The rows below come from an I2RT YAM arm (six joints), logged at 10 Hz.
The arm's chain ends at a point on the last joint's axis. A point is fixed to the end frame.
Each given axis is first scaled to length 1.
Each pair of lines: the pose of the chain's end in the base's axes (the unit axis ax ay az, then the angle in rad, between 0 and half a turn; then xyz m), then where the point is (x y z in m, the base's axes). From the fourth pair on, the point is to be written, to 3 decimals.
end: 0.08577, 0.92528, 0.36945, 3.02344, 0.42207, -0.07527, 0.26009
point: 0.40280 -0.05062 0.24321
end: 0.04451, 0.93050, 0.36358, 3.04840, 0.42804, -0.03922, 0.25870
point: 0.40684 -0.01660 0.24129
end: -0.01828, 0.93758, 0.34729, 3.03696, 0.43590, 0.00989, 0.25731
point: 0.41336 0.02929 0.23783
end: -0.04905, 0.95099, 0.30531, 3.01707, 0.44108, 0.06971, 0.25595
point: 0.419 0.086 0.234
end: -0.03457, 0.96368, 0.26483, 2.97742, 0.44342, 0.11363, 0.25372
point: 0.422 0.129 0.230
